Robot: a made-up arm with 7 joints. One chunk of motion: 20 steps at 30 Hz.
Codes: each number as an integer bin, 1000 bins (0 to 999) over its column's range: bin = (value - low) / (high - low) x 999, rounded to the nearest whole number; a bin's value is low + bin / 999 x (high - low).
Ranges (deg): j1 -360..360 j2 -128.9..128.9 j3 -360..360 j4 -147.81..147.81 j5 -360..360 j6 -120.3..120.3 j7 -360..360
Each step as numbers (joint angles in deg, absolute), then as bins.
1 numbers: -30.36 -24.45 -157.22 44.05 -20.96 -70.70 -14.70
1 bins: 457 405 281 648 470 206 479
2 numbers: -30.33 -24.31 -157.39 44.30 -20.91 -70.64 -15.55
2 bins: 457 405 281 649 470 206 478
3 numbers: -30.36 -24.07 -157.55 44.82 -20.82 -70.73 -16.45
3 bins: 457 406 281 651 471 206 477
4 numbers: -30.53 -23.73 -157.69 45.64 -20.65 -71.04 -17.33
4 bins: 457 408 281 654 471 205 475
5 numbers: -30.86 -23.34 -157.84 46.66 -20.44 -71.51 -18.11
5 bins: 457 409 280 657 471 203 474
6 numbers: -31.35 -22.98 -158.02 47.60 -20.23 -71.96 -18.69
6 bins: 456 410 280 660 471 201 474
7 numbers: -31.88 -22.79 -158.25 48.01 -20.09 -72.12 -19.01
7 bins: 455 411 280 662 472 200 473
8 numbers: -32.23 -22.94 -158.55 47.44 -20.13 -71.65 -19.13
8 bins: 455 411 280 660 472 202 473
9 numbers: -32.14 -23.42 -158.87 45.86 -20.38 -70.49 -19.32
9 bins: 455 409 279 654 471 207 473
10 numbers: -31.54 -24.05 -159.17 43.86 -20.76 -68.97 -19.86
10 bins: 456 406 279 648 471 213 472
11 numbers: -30.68 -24.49 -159.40 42.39 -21.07 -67.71 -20.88
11 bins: 457 405 278 643 470 218 471
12 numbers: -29.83 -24.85 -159.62 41.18 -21.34 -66.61 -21.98
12 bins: 458 403 278 639 470 223 469
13 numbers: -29.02 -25.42 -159.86 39.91 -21.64 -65.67 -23.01
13 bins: 459 401 278 634 469 227 468
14 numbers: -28.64 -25.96 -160.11 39.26 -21.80 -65.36 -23.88
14 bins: 460 399 277 632 469 228 466
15 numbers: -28.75 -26.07 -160.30 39.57 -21.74 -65.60 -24.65
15 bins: 460 398 277 633 469 227 465
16 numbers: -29.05 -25.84 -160.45 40.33 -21.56 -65.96 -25.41
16 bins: 459 399 277 636 470 226 464
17 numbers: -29.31 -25.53 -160.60 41.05 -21.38 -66.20 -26.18
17 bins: 459 401 277 638 470 225 463
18 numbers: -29.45 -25.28 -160.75 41.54 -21.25 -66.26 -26.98
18 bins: 459 402 276 640 470 224 462
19 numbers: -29.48 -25.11 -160.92 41.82 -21.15 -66.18 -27.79
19 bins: 459 402 276 641 470 225 461
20 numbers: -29.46 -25.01 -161.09 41.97 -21.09 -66.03 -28.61
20 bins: 459 403 276 641 470 225 460
